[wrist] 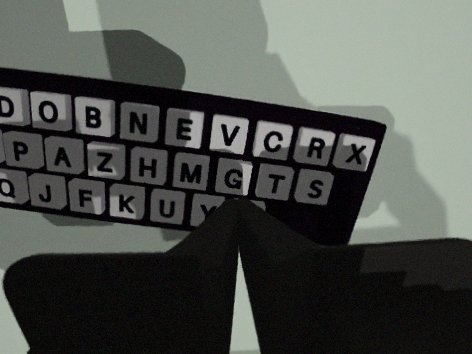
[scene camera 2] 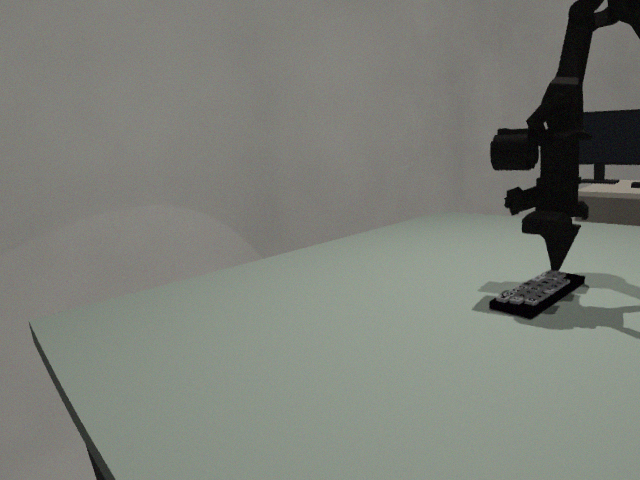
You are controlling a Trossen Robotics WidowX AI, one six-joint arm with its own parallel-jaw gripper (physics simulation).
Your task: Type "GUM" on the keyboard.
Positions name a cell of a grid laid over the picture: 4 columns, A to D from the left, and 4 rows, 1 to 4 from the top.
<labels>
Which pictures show the black keyboard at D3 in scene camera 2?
The wrist view and scene camera 2: all of them.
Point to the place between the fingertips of my gripper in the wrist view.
C3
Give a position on a black keyboard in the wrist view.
A2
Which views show my gripper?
The wrist view and scene camera 2: all of them.
</labels>
